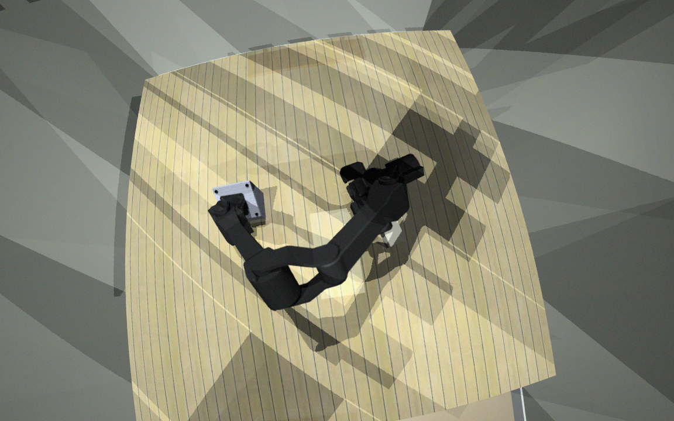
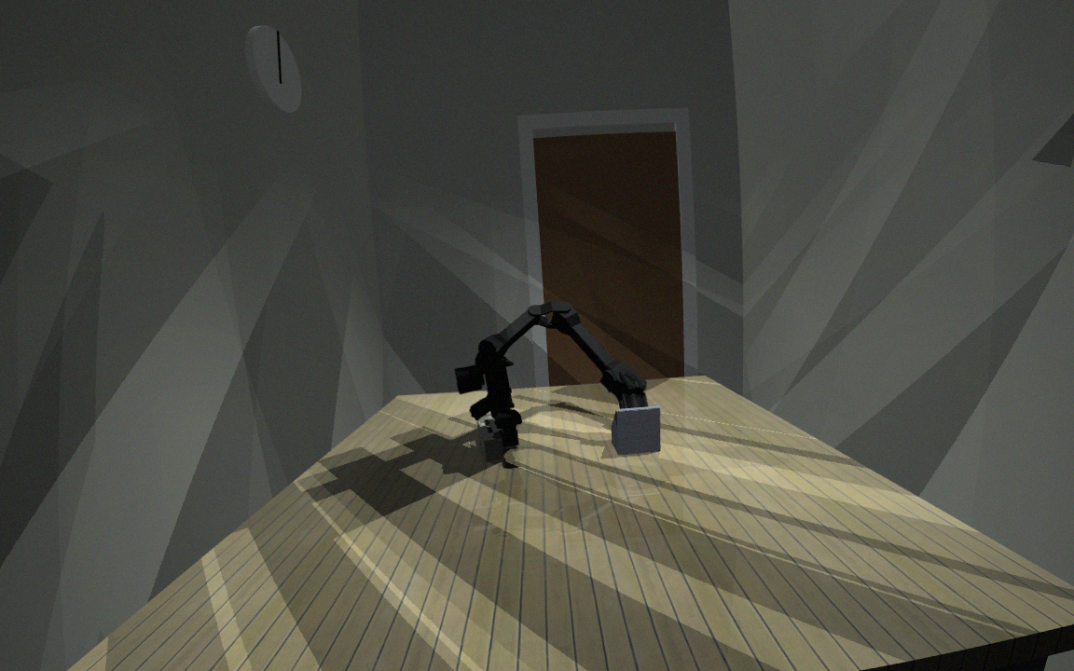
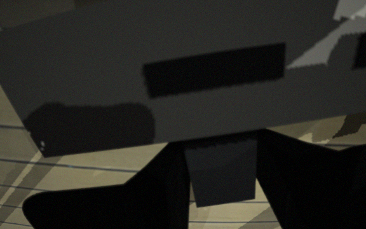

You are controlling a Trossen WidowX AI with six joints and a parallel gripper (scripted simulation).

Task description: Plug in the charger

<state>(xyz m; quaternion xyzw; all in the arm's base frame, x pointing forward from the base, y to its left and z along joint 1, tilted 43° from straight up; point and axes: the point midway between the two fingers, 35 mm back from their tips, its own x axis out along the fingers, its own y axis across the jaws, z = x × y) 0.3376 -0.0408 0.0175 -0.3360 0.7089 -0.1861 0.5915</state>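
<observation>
Now: the two-prong charger 2 cm ahead of my gripper tip and 1 cm above it.
</observation>
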